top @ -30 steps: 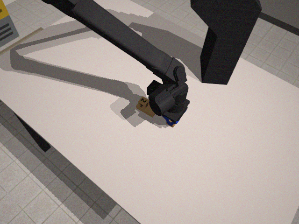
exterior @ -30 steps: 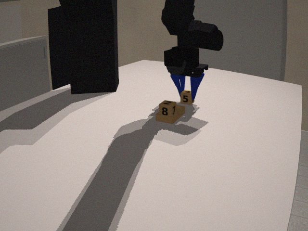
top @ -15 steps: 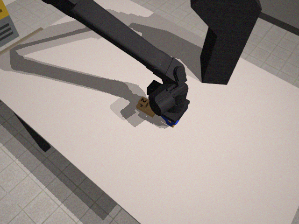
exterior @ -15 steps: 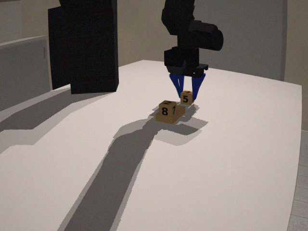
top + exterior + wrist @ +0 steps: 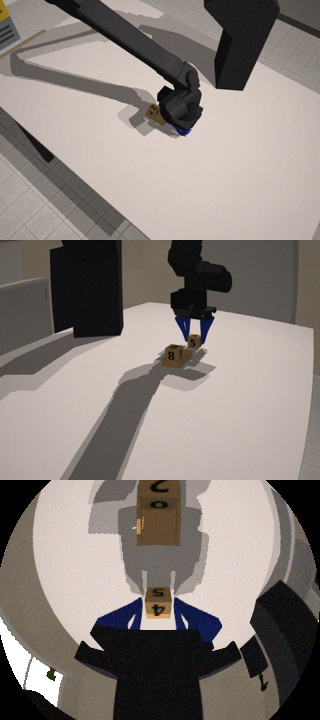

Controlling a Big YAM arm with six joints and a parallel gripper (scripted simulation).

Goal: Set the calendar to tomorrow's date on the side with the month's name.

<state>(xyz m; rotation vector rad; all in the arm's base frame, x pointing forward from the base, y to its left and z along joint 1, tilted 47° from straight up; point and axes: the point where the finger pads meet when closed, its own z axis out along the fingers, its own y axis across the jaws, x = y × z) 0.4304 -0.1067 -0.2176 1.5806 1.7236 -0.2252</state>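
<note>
Right now my hand is 10 mm past the wooden digit cube, 130 mm to the left of it and 10 mm below it. The rest, counted from my hand: wooden tray: 10 mm behind, 110 mm to the right, 10 mm below.
</note>
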